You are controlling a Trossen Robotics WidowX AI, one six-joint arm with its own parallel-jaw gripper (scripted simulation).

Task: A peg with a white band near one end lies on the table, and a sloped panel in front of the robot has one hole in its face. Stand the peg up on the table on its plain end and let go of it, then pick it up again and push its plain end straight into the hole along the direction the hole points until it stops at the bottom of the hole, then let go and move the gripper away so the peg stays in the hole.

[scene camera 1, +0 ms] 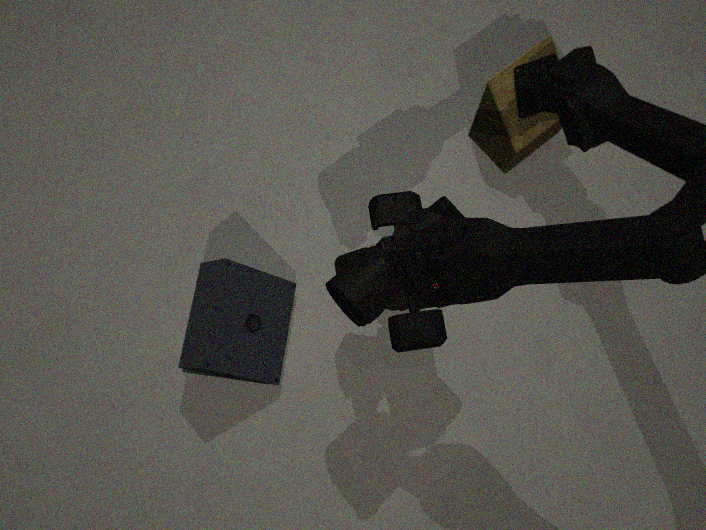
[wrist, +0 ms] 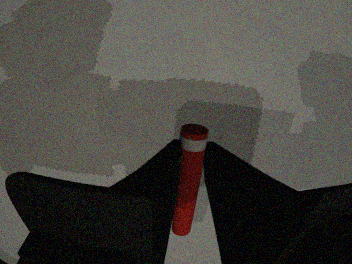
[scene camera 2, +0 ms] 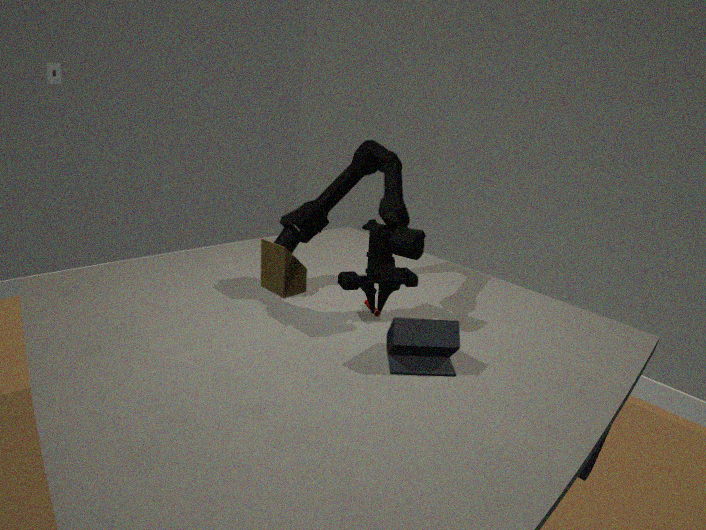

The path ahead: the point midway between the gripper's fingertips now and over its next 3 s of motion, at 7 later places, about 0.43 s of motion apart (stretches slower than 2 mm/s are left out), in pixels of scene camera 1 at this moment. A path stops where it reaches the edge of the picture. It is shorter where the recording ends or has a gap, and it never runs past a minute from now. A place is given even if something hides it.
My gripper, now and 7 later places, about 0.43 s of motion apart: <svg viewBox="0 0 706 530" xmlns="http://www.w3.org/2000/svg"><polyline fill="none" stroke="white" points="398,287 398,285 401,283 403,281 406,280 410,278 414,277 419,275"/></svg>
